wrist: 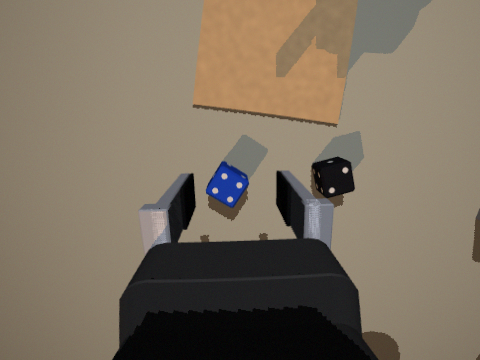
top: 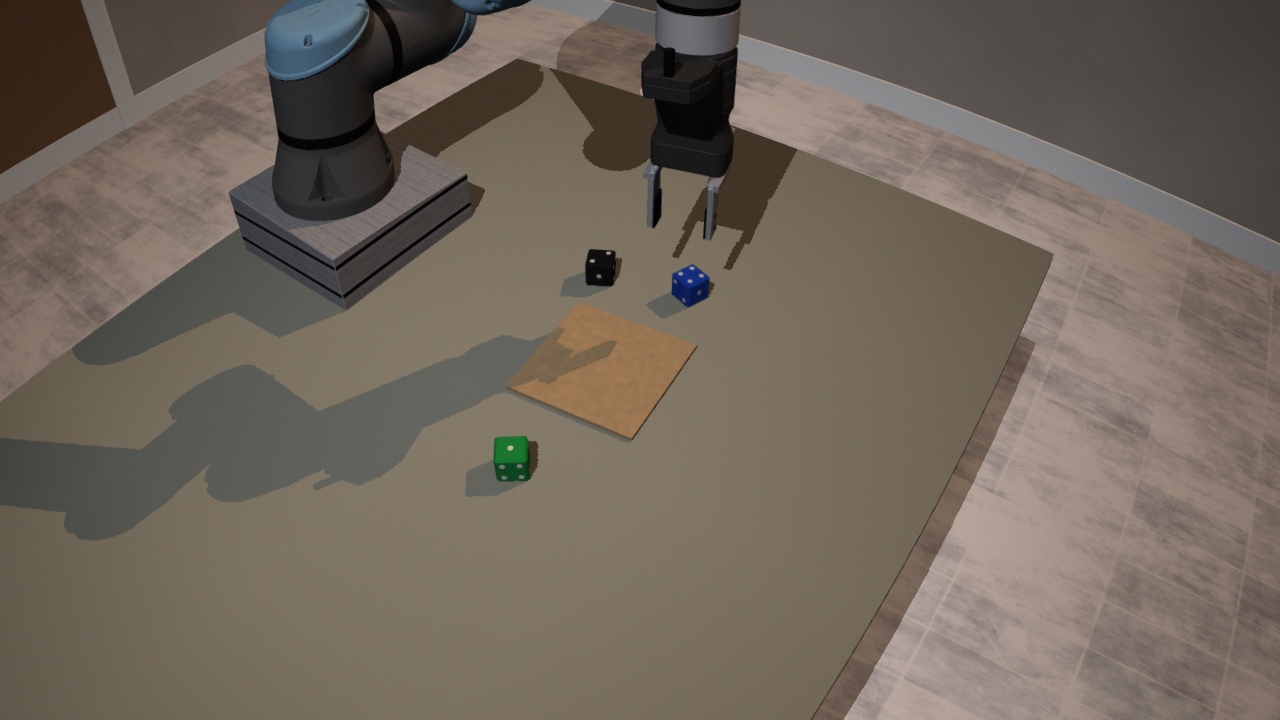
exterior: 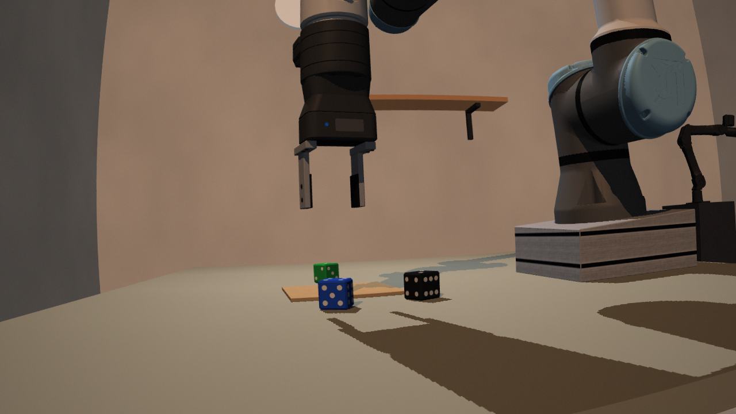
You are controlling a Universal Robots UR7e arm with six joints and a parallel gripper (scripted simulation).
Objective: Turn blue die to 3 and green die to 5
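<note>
Right now my hand is 20 mm to the right of the blue die and 110 mm above it. From my hand the other things lie so: green die 10 mm behind, 270 mm to the right, 110 mm below; then brown mat 10 mm behind, 120 mm to the right, 120 mm below; then black die 100 mm behind, 10 mm to the right, 110 mm below.
</note>
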